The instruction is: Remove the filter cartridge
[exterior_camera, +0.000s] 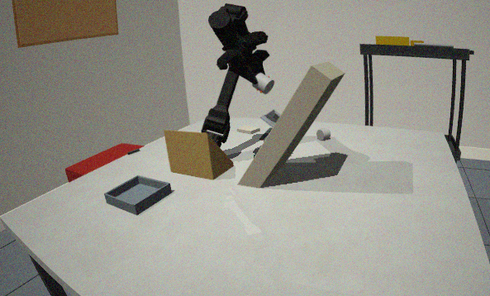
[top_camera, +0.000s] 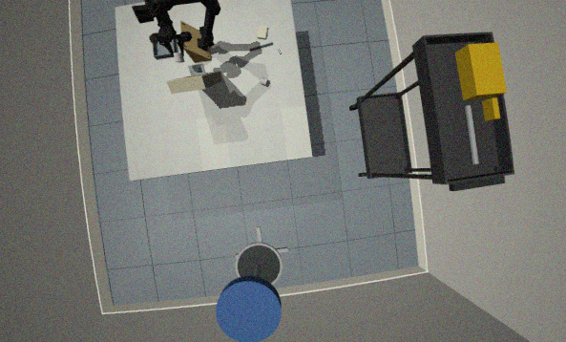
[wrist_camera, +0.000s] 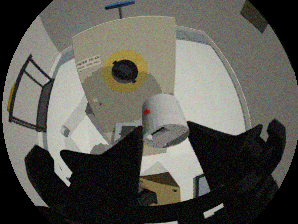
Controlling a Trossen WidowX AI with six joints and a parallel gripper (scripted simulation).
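Now: the grey tray 300 mm behind my gripper tip, 250 mm to the right of it and 280 mm below it. From my gripper tip the other things lie so: flat beige tile: 330 mm behind, 450 mm to the left, 280 mm below; then white filter cartridge: right at my gripper tip; then beige service panel: 70 mm ahead, 40 mm to the left, 120 mm below.
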